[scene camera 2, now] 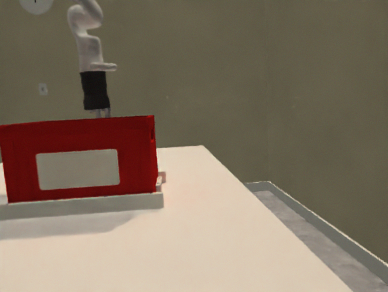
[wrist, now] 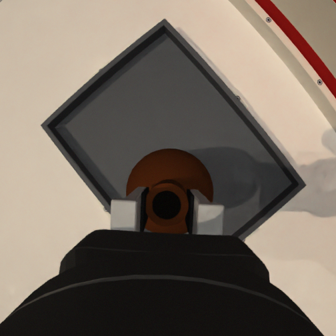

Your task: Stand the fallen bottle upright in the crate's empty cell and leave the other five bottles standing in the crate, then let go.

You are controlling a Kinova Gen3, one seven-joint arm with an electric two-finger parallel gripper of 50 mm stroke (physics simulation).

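Note:
The brown bottle [wrist: 170,162] stands upright in a grey tray [wrist: 125,95], seen from above in the wrist view, its round shoulder below its open mouth. My gripper [scene camera 2: 103,113] [wrist: 166,203] is shut on the bottle's neck, one finger on each side. In the scene view the fingers go down behind the top edge of the red crate [scene camera 2: 137,165] [wrist: 300,44], so the bottle and tray are hidden there. The crate's outer side with a pale panel faces the scene camera. The crate's cells and the other five bottles do not show in either view.
The crate stands on a pale base strip [scene camera 2: 90,206] on the cream table [scene camera 2: 210,235]. In the wrist view the crate and its base edge cross the upper right corner, beyond the tray. The tray has a low raised rim around the bottle. Shadows fall right of the bottle.

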